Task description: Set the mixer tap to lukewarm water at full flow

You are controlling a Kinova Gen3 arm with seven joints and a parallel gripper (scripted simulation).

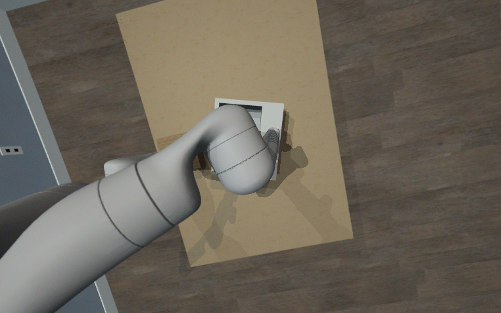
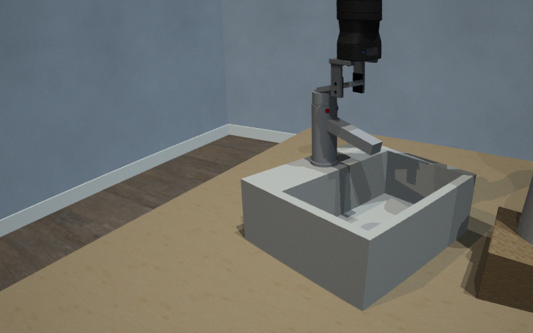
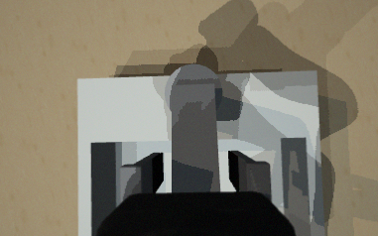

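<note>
Right now my hand is 20 mm short of the flat lever, 10 mm to the left of it and 10 mm above it. Round my hand: grey square sink 240 mm below, 60 mm behind, 20 mm to the left; then grey mixer tap 50 mm below, 40 mm ahead, 10 mm to the right.
</note>
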